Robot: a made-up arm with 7 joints.
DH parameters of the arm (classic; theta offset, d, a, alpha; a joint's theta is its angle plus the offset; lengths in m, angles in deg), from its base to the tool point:
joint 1: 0 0.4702 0 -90
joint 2: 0 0 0 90
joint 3: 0 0.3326 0.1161 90
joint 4: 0 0 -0.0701 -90
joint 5: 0 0.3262 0 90
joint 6: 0 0 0.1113 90
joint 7: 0 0 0 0
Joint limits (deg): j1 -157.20..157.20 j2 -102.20..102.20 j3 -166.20..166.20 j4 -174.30..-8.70 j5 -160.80..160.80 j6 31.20..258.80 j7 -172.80..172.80
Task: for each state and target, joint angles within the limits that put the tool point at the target. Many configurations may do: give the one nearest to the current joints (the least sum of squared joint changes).
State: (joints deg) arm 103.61 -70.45 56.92 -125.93 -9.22 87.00 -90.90
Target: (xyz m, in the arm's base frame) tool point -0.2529 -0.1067 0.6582
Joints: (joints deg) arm 125.21 -86.25 55.32 -155.78 -8.91 73.66 -90.90
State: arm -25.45 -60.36 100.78 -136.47 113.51 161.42 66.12
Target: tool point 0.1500 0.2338 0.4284
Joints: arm -35.11 -62.77 116.45 -158.59 122.16 155.16 66.12
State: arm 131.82 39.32 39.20 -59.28 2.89 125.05 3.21
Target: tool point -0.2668 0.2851 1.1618
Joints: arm 114.12 11.53 30.39 -34.53 3.95 117.45 3.21
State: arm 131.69 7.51 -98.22 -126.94 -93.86 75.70 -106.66
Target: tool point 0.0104 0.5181 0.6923
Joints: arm 156.29 -9.91 -62.04 -118.86 -93.81 80.88 -106.66
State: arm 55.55 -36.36 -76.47 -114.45 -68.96 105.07 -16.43
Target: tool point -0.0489 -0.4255 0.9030
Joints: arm 11.01 -70.69 -52.82 -110.29 -70.53 115.18 -16.43
